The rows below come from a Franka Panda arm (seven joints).
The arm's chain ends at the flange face. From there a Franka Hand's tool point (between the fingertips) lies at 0.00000 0.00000 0.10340 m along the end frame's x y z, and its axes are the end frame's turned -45 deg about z.
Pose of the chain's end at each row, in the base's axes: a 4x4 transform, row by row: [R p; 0 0 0 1], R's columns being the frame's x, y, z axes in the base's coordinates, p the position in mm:
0.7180 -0.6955 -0.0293 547.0; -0.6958 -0.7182 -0.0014 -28.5; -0.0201 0.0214 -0.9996 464.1; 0 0 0 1
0.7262 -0.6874 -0.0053 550.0; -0.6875 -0.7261 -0.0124 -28.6; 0.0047 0.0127 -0.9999 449.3; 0 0 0 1
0.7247 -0.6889 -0.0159 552.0; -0.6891 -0.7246 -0.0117 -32.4; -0.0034 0.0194 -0.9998 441.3; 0 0 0 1
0.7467 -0.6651 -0.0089 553.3; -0.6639 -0.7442 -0.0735 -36.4; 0.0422 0.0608 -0.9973 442.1; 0 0 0 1
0.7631 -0.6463 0.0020 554.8; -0.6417 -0.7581 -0.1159 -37.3; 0.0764 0.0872 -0.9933 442.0; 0 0 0 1
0.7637 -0.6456 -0.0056 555.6; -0.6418 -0.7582 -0.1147 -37.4; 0.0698 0.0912 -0.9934 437.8; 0 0 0 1
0.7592 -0.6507 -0.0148 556.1; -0.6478 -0.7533 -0.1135 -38.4; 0.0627 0.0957 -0.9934 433.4; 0 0 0 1
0.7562 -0.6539 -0.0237 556.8; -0.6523 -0.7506 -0.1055 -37.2; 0.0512 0.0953 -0.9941 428.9; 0 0 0 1
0.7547 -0.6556 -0.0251 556.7; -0.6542 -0.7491 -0.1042 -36.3; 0.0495 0.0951 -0.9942 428.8; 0 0 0 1
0.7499 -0.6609 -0.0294 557.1; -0.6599 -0.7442 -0.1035 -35.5; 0.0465 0.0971 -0.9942 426.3; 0 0 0 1
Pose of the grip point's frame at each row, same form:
0.9995 0.0159 -0.0293 544.0; 0.0158 -0.9998 -0.0014 -28.6; -0.0293 0.0009 -0.9996 360.7; 0 0 0 1
0.9996 0.0274 -0.0053 549.5; 0.0273 -0.9996 -0.0124 -29.9; -0.0057 0.0123 -0.9999 345.9; 0 0 0 1
0.9996 0.0253 -0.0159 550.4; 0.0251 -0.9996 -0.0117 -33.6; -0.0161 0.0113 -0.9998 337.9; 0 0 0 1
0.9983 0.0577 -0.0089 552.4; 0.0568 -0.9957 -0.0735 -44.0; -0.0132 0.0728 -0.9973 339.0; 0 0 0 1
0.9966 0.0826 0.0020 555.0; 0.0823 -0.9898 -0.1159 -49.3; -0.0076 0.1157 -0.9933 339.3; 0 0 0 1
0.9965 0.0835 -0.0056 555.0; 0.0823 -0.9899 -0.1147 -49.3; -0.0151 0.1138 -0.9934 335.1; 0 0 0 1
0.9969 0.0767 -0.0148 554.6; 0.0746 -0.9907 -0.1135 -50.1; -0.0233 0.1120 -0.9934 330.7; 0 0 0 1
0.9971 0.0723 -0.0237 554.3; 0.0695 -0.9920 -0.1055 -48.1; -0.0312 0.1036 -0.9941 326.1; 0 0 0 1
0.9972 0.0701 -0.0251 554.1; 0.0671 -0.9923 -0.1042 -47.1; -0.0322 0.1022 -0.9942 326.0; 0 0 0 1
0.9976 0.0629 -0.0294 554.1; 0.0596 -0.9928 -0.1035 -46.2; -0.0358 0.1015 -0.9942 323.5; 0 0 0 1

